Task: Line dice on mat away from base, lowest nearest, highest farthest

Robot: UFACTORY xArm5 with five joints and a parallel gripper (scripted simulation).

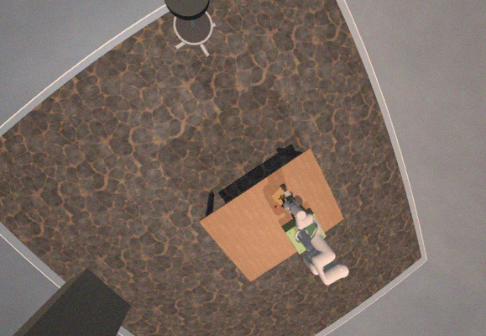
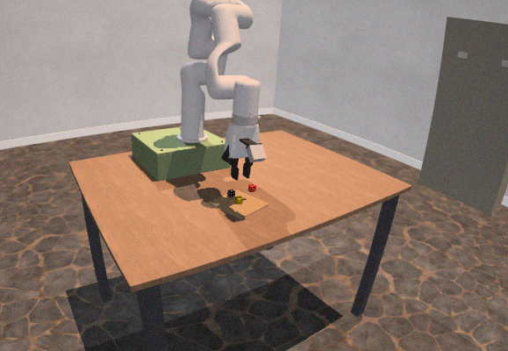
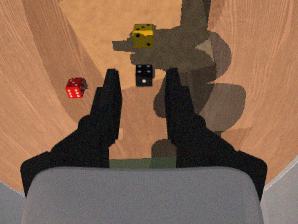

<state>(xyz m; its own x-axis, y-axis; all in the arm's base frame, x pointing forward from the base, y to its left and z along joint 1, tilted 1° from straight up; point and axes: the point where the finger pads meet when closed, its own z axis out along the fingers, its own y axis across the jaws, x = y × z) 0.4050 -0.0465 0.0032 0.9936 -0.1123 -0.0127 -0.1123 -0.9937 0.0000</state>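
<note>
Now: hand 100 mm to the right of the red die, 100 mm above it and 60 mm past it. From my hand the other things lie so: black die 100 mm below, 50 mm behind, 10 mm to the left; yellow die 100 mm below; tan mat 110 mm below.
</note>
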